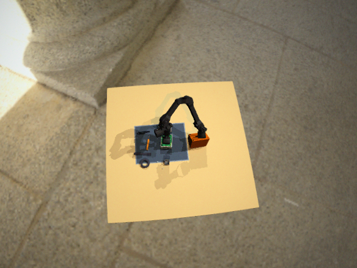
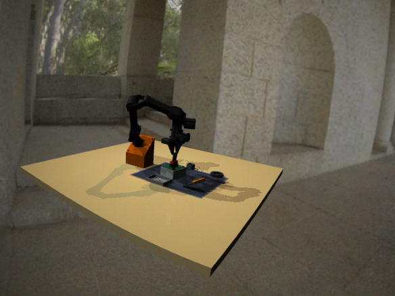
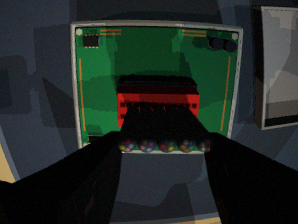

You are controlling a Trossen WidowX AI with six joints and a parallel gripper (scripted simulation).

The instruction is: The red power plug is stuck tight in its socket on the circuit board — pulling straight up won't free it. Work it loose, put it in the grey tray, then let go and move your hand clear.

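Now: gripper tip 4 cm above the red power plug. The rest, counted from my gripper tip: blue mat: 5 cm ahead, 1 cm to the left, 13 cm below; black bar: 21 cm ahead, 11 cm to the left, 13 cm below.
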